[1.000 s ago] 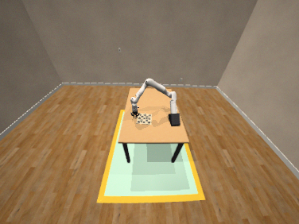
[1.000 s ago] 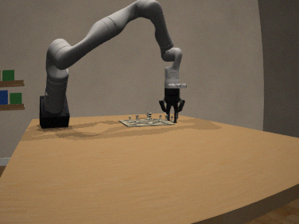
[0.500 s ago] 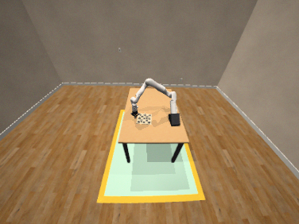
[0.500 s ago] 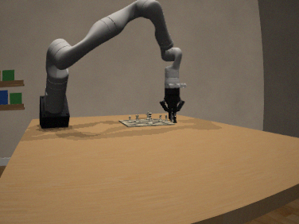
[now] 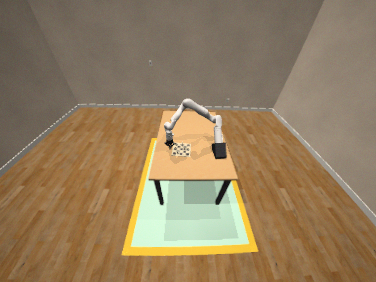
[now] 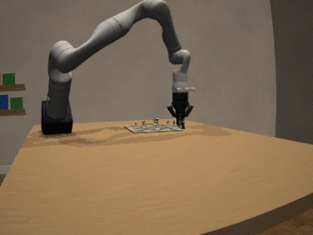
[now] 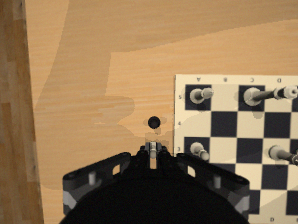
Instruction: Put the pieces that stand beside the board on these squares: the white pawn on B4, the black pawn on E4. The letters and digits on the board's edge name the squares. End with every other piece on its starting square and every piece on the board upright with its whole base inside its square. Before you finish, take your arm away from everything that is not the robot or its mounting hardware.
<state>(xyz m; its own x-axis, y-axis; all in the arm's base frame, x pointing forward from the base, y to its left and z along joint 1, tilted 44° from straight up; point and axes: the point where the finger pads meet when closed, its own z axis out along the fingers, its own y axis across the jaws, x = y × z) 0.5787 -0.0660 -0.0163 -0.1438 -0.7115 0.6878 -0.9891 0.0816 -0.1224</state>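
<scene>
Now: the black pawn 40 mm to the right of my hand, 10 mm below it and 10 mm behind it. From my hand the other things lie so: chessboard 140 mm behind, 20 mm to the left, 20 mm below.
</scene>
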